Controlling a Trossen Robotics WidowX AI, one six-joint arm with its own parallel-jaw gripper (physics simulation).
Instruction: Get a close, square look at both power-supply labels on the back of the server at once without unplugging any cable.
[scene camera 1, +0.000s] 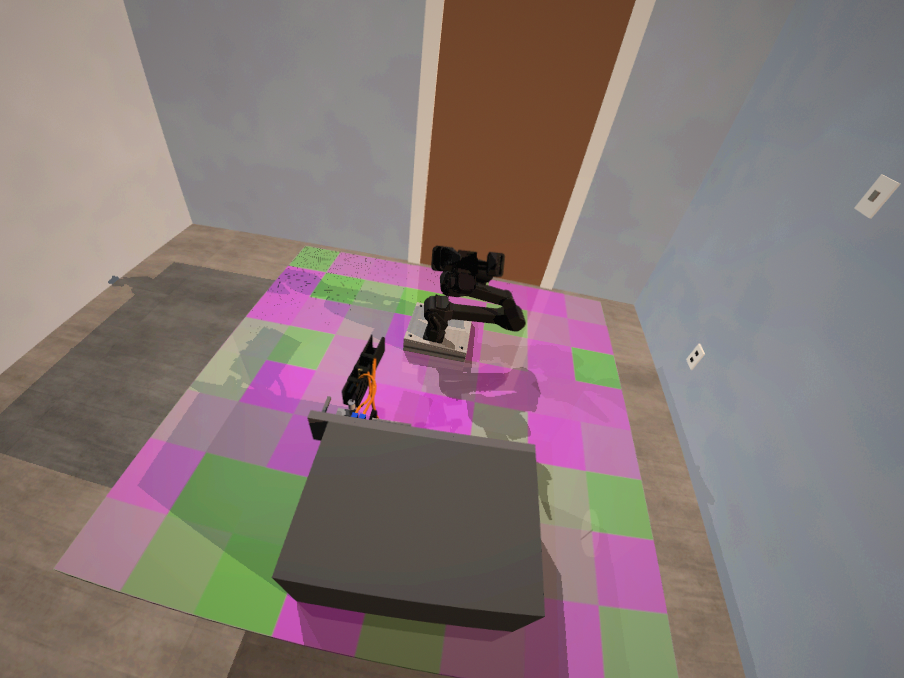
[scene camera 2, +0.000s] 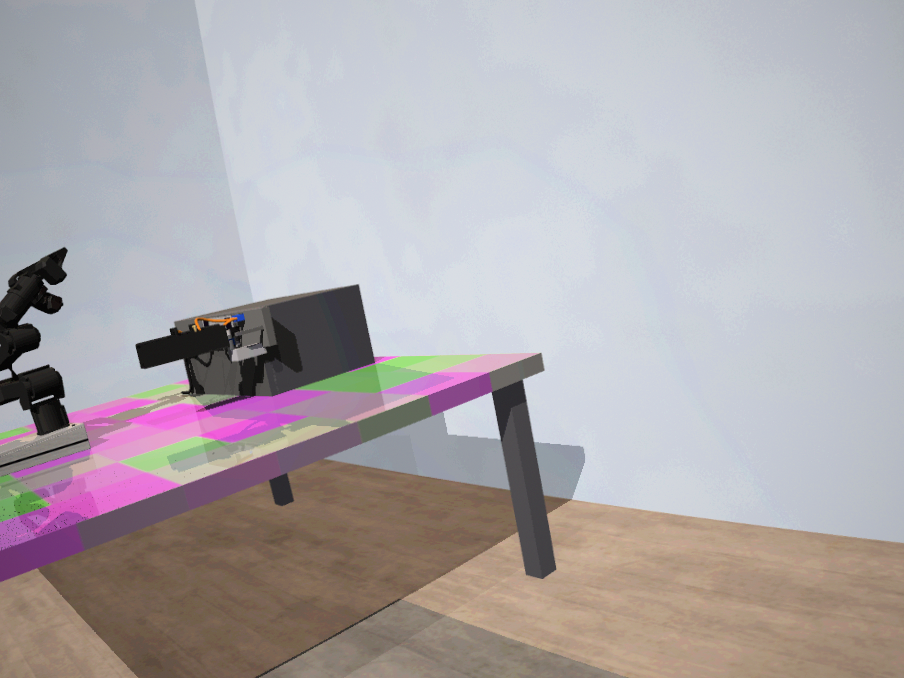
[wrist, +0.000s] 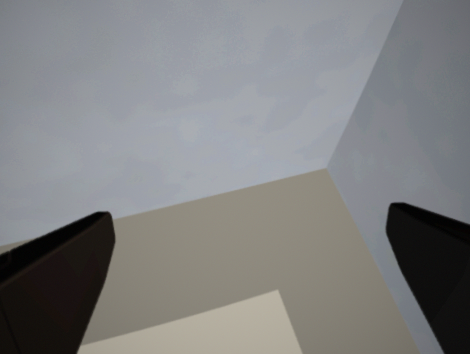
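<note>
The server is a large dark grey box on the table, its cabled back facing the arm. Orange cables and a blue plug show at one upper corner of the back. A black bracket-like part sticks out there. The power-supply labels cannot be made out in any view. My gripper is open, with no object between its fingers. It is raised above the arm's base, apart from the server. The server does not show in the wrist view.
The arm's base plate sits on the checkered magenta and green table, behind the server. A brown door stands beyond the arm. The wrist view shows blue-grey walls and a tan surface.
</note>
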